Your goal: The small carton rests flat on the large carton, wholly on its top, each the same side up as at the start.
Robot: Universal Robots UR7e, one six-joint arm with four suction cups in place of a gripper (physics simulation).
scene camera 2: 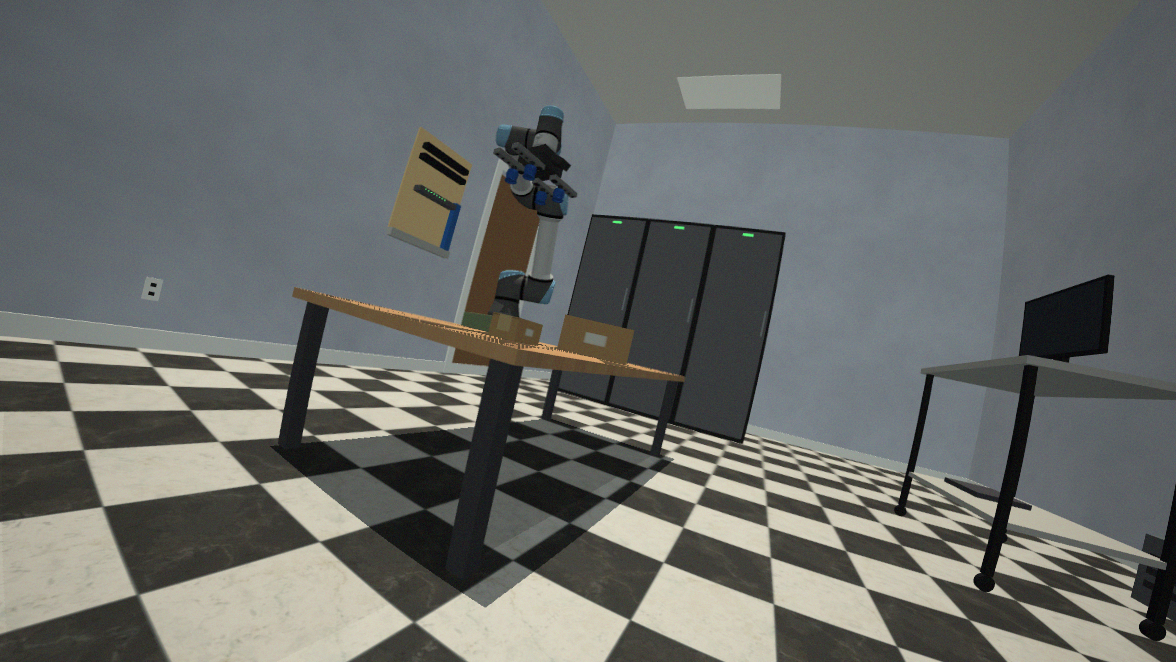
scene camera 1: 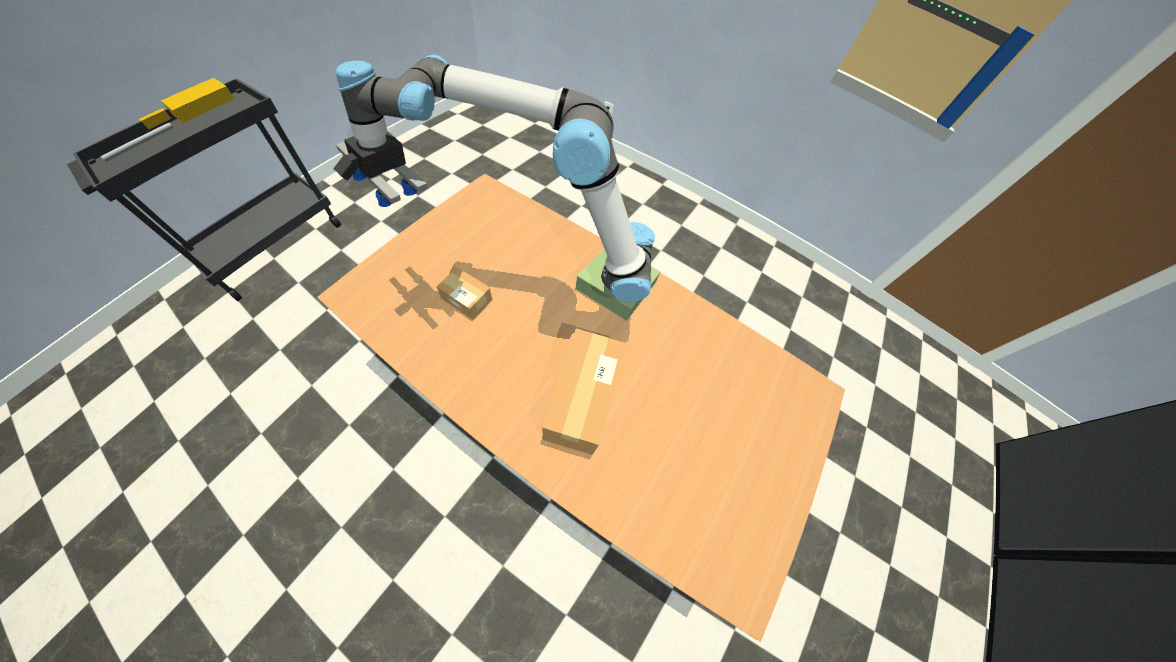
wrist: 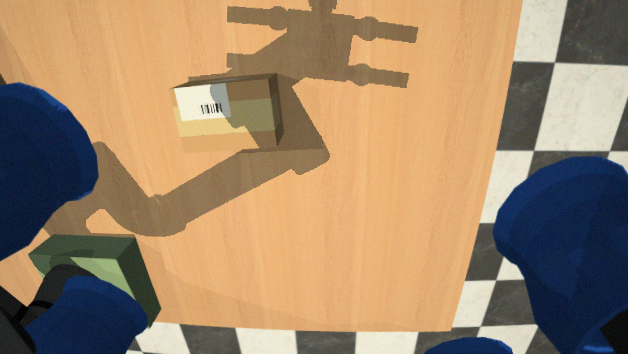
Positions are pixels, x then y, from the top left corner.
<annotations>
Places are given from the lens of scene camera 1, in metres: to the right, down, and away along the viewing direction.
small carton (scene camera 1: 465, 293): -0.41, -0.12, 1.14
large carton (scene camera 1: 577, 413): -0.03, 0.21, 0.90
The marked spots on the large carton and the small carton are 0.56 m apart.
</annotations>
